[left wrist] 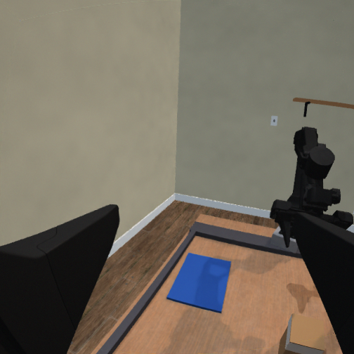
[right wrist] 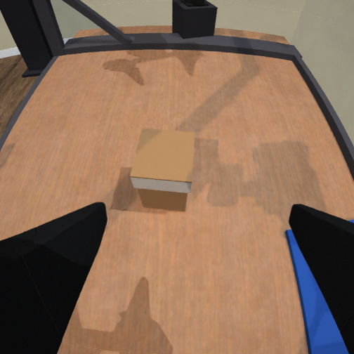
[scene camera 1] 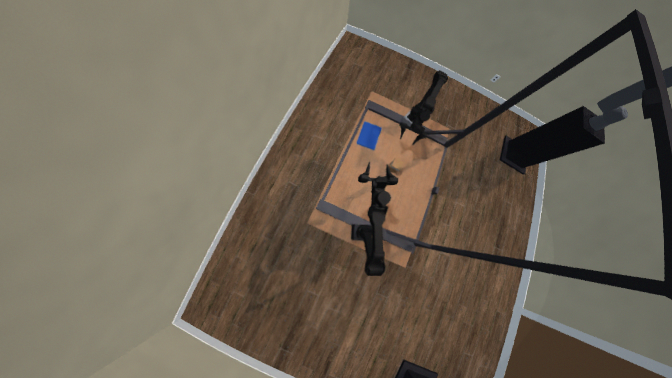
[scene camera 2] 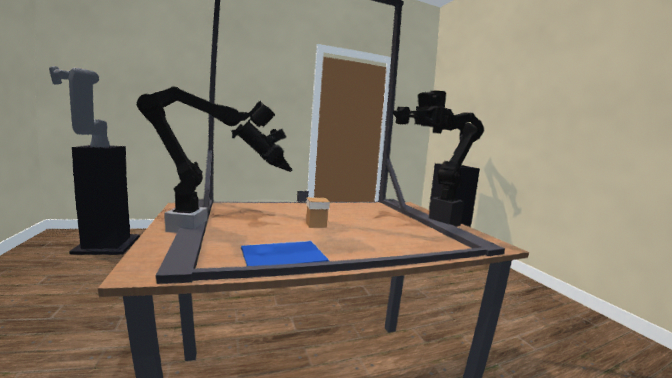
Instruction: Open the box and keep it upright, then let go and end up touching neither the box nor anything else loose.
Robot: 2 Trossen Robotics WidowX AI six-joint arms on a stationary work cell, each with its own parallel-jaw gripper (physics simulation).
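Places are measured from the left arm's base along level axes (x ahead, y right, z down), in millimetres.
Pixels of known places: left gripper, fingertip midpoint: (scene camera 1: 378, 163) (scene camera 2: 404, 112); right gripper, fingertip midpoint: (scene camera 1: 406, 142) (scene camera 2: 288, 169); left arm's base, link origin: (scene camera 1: 361, 232) (scene camera 2: 447, 199); right arm's base, link origin: (scene camera 1: 411, 117) (scene camera 2: 186, 210).
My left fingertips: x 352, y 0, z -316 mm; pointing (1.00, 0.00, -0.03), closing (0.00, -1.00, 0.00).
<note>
For each thing: its top centre in the pictures, then the offset to it from my left fingertips.
- small tan box, top centre: (scene camera 2: 317, 199) dx +139, dy +244, dz +328 mm
- flat blue mat, top centre: (scene camera 2: 283, 252) (scene camera 1: 369, 135) dx +389, dy +54, dz +416 mm
A small tan box (scene camera 2: 317, 218) (left wrist: 306, 334) (right wrist: 165, 157) with a pale band under its flat top stands upright on the table, its lid shut. In scene camera 1 it is hard to make out. My right gripper (scene camera 1: 408, 140) (scene camera 2: 290, 170) (right wrist: 200, 213) is open and empty, pointing down at a slant. It is above the table, apart from the box, which shows ahead between its fingers in the right wrist view. My left gripper (scene camera 1: 379, 163) (scene camera 2: 396, 115) (left wrist: 208, 218) is open and empty, held level high above the table, clear of the box.
A flat blue mat (scene camera 1: 369, 136) (scene camera 2: 284, 253) (left wrist: 200, 282) (right wrist: 315, 300) lies on the table near one edge of the dark frame (scene camera 2: 330, 267). Frame posts (scene camera 2: 214, 100) (scene camera 2: 395, 100) rise at the table's far side in scene camera 2.
</note>
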